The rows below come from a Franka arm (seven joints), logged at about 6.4 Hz.
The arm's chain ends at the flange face. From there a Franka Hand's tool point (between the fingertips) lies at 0.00 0.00 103.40 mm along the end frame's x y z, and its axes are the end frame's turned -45 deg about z.
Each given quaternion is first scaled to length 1.
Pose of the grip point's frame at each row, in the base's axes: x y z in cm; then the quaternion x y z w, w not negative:
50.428, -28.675, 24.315, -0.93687, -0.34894, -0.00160, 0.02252
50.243, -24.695, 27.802, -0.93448, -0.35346, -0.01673, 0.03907
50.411, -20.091, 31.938, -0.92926, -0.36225, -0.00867, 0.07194
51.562, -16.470, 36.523, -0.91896, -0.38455, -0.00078, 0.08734
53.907, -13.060, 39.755, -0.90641, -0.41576, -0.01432, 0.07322
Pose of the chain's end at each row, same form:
50.560, -29.123, 34.644, -0.99909, 0.03615, 0.00714, 0.02142
50.205, -25.572, 38.105, -0.99861, 0.03106, -0.00051, 0.04250
50.783, -21.538, 42.169, -0.99715, 0.02094, 0.01952, 0.06978
52.242, -18.136, 46.705, -0.99617, -0.00361, 0.03270, 0.08099
54.268, -14.556, 49.980, -0.99652, -0.03724, 0.01479, 0.07313

